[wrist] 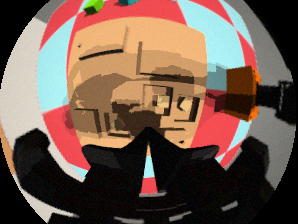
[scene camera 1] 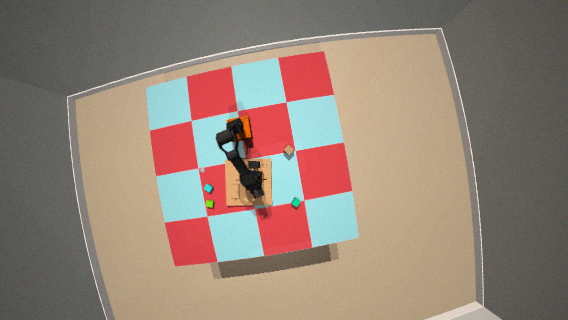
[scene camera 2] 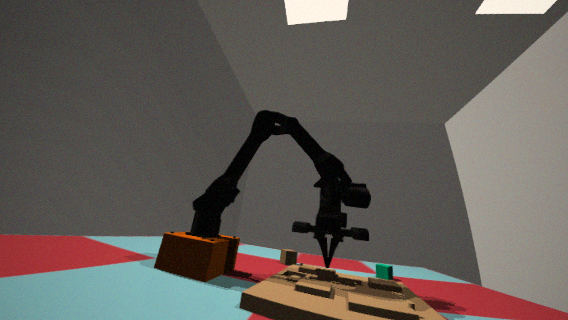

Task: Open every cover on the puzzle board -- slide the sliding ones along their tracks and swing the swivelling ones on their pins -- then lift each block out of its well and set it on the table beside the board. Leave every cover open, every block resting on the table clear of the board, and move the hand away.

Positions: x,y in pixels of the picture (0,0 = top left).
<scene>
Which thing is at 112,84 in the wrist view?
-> A tan puzzle board.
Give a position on a tan puzzle board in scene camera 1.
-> At 246,198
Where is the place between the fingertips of my gripper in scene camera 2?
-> At 327,267
</scene>
